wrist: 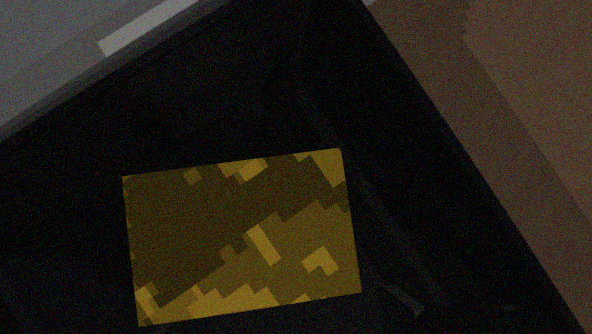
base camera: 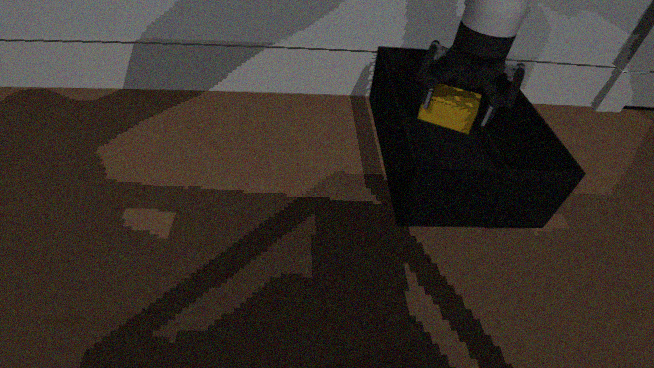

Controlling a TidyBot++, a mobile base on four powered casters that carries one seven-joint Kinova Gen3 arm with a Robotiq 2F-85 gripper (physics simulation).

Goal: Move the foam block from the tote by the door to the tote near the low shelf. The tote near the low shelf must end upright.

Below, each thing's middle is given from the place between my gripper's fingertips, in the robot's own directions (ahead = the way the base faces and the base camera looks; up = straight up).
Now: the yellow foam block (base camera: 450,107) 40 mm ahead of my hand and 10 mm below it.
